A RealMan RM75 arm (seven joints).
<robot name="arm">
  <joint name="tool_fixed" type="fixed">
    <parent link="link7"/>
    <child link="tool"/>
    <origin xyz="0 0 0" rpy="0 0 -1.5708"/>
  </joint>
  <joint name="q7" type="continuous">
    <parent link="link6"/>
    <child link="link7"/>
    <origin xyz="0 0.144 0" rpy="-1.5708 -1.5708 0"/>
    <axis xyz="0 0 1"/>
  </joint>
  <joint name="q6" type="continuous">
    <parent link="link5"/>
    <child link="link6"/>
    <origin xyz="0 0 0" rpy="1.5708 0 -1.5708"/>
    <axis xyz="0 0 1"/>
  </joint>
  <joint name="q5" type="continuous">
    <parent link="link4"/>
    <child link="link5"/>
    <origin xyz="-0.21 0 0" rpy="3.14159 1.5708 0"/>
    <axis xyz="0 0 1"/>
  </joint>
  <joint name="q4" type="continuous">
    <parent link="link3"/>
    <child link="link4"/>
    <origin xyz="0 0 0" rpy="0 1.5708 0"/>
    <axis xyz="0 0 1"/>
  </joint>
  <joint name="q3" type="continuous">
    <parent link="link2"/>
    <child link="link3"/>
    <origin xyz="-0.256 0 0" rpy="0 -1.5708 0"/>
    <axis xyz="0 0 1"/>
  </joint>
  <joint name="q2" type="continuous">
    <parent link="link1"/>
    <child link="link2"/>
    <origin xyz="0 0 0" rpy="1.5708 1.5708 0"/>
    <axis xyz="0 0 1"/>
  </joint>
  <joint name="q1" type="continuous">
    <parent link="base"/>
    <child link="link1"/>
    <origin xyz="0 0 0.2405" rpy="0 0 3.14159"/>
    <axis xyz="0 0 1"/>
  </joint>
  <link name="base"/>
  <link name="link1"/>
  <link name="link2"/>
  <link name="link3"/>
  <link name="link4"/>
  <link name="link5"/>
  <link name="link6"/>
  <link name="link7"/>
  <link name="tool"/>
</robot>
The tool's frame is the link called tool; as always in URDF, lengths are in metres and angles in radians. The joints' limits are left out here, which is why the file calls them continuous.
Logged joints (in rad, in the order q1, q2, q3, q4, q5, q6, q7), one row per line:
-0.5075 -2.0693 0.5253 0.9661 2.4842 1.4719 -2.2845
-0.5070 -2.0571 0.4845 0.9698 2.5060 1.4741 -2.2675
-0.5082 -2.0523 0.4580 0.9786 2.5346 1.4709 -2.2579
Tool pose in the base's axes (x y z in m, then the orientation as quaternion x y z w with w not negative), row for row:
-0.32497 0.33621 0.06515 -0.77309 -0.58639 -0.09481 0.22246
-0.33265 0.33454 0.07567 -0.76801 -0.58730 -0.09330 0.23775
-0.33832 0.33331 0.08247 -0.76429 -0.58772 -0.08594 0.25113
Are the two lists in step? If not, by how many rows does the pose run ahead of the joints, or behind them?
They are in step.
